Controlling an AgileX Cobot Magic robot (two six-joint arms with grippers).
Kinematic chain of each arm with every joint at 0, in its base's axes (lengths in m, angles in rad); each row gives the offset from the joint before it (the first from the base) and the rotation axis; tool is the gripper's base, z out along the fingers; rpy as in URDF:
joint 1: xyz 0 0 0.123 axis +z
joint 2: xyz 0 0 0 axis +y
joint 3: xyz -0.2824 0 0.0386 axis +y
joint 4: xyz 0.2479 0 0.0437 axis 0.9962 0 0.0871
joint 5: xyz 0 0 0 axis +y
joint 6: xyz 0.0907 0 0.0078 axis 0.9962 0 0.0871
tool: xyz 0 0 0 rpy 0 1.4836 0
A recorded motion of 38 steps. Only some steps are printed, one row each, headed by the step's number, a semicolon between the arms.
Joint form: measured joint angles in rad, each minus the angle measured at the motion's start. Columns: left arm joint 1, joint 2, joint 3, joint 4, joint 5, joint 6; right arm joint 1, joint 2, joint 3, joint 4, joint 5, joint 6.
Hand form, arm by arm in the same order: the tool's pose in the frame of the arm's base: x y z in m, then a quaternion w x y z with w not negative. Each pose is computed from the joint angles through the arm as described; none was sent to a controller.
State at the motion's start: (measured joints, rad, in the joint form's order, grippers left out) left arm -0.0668 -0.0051 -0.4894 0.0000 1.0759 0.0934; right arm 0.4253 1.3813 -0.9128 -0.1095 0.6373 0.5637
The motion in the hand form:
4: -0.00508 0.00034 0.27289 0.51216 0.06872 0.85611 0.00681; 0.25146 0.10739 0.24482 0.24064 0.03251 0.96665 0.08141
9: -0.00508 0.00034 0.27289 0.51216 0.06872 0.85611 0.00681; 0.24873 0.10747 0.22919 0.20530 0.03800 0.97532 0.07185
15: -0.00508 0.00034 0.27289 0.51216 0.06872 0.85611 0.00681; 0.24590 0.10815 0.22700 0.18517 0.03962 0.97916 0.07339
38: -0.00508 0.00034 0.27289 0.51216 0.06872 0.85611 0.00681; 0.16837 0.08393 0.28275 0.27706 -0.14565 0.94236 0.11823
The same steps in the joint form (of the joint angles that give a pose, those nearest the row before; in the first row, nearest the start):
4: 0.0000 0.0000 0.0000 0.0000 0.0011 0.0000; 0.0000 0.0247 0.0204 0.0000 0.0000 0.0000
9: 0.0000 0.0000 0.0000 0.0000 0.0011 0.0000; 0.0009 0.0542 0.0447 0.0203 0.0199 -0.0010
15: 0.0000 0.0000 0.0000 0.0000 0.0011 0.0000; 0.0009 0.0576 0.0447 0.0547 0.0510 -0.0213
38: 0.0000 0.0000 0.0000 0.0000 0.0011 0.0000; 0.0009 -0.3579 0.1709 0.2169 0.1341 -0.4979

